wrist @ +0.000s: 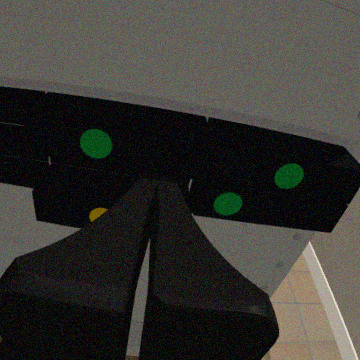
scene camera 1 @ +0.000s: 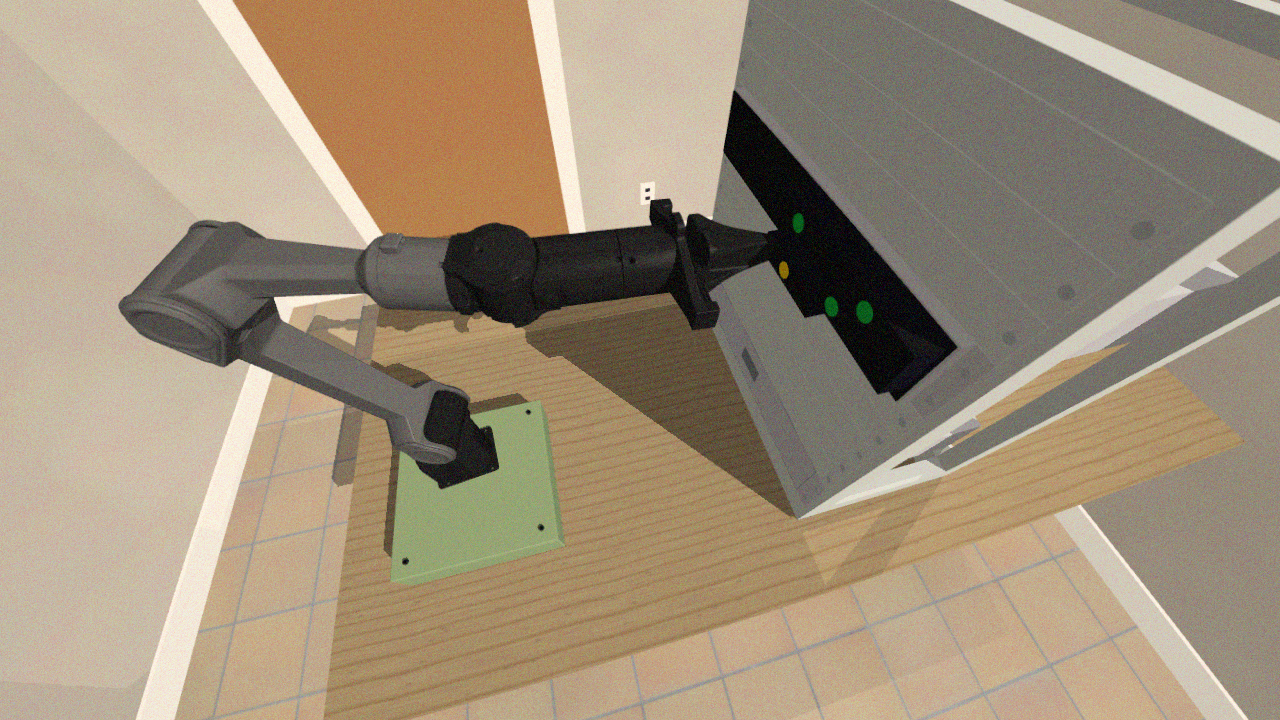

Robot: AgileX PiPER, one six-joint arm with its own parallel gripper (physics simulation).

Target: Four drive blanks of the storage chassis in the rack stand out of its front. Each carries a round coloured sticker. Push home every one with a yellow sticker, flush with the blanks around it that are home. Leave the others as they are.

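The storage chassis [scene camera 1: 948, 362] [wrist: 320, 200] is a black band of drive blanks in the rack. The blank with a yellow sticker [scene camera 1: 784, 269] [wrist: 99, 215] is in the lower row and its lower edge stands out. One green sticker [scene camera 1: 798, 222] [wrist: 96, 143] is above it; a second green sticker [scene camera 1: 831, 306] [wrist: 228, 204] and a third green sticker [scene camera 1: 864, 311] [wrist: 289, 176] are to the right. My gripper [scene camera 1: 775, 241] [wrist: 155, 194] is shut and empty, its tips at the dark blanks right of the yellow sticker in the wrist view, partly covering that sticker. Contact is unclear.
Grey rack panels [scene camera 1: 984, 179] [wrist: 200, 60] lie above the black band, and a grey ledge [scene camera 1: 805, 358] lies below it. The arm stands on a green base plate [scene camera 1: 501, 537] on the wooden table top [scene camera 1: 644, 573]. The rack's white side edge [scene camera 1: 1029, 367] is at the right.
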